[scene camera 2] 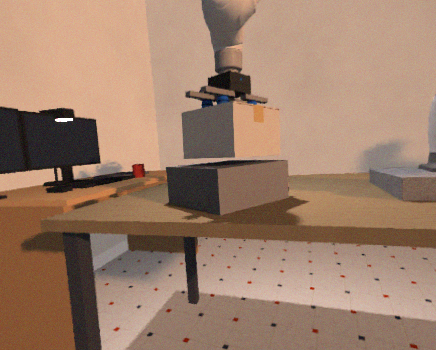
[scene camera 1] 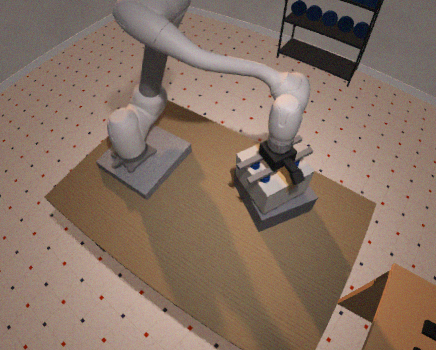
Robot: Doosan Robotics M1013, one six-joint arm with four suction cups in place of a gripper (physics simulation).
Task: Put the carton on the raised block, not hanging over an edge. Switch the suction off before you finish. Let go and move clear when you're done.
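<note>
The carton [scene camera 1: 286,194] [scene camera 2: 209,134] is a white-grey box with tan tape. It hangs level above the raised block [scene camera 1: 289,213] [scene camera 2: 252,188], with a narrow gap between its underside and the block top in the scene camera 2 view. In the scene camera 1 view a strip of block top shows at the near right; the carton hides the rest. My gripper [scene camera 1: 279,161] [scene camera 2: 229,98], a black body with grey bars and blue suction cups, sits on the carton's top and holds it. The cups' undersides are hidden.
The block stands on the brown table [scene camera 1: 200,260] [scene camera 2: 340,212]. The arm's grey base plate [scene camera 1: 167,150] [scene camera 2: 395,182] is on the same table. A desk [scene camera 2: 30,200] with monitors [scene camera 2: 60,140] and a red cup [scene camera 2: 138,170] stands beside it. A dark rack [scene camera 1: 320,62] stands behind.
</note>
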